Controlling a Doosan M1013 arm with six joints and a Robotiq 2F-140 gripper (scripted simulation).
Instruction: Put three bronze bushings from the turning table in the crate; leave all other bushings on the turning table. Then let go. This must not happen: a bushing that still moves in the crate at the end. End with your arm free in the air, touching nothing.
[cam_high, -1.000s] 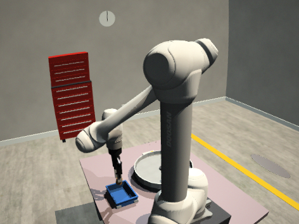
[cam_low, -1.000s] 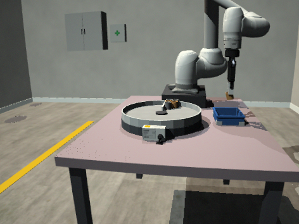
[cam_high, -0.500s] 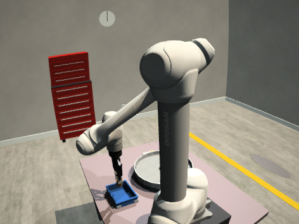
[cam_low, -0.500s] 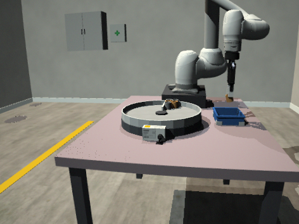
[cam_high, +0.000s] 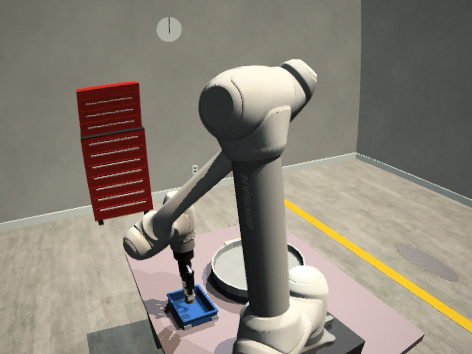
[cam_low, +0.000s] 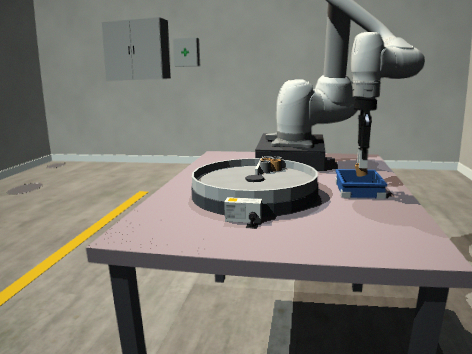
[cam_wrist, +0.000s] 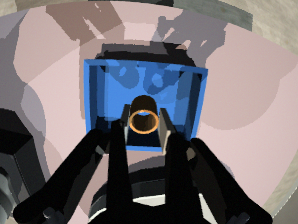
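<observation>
My hand is 1 cm to the left of the blue crate and 9 cm above it.
</observation>
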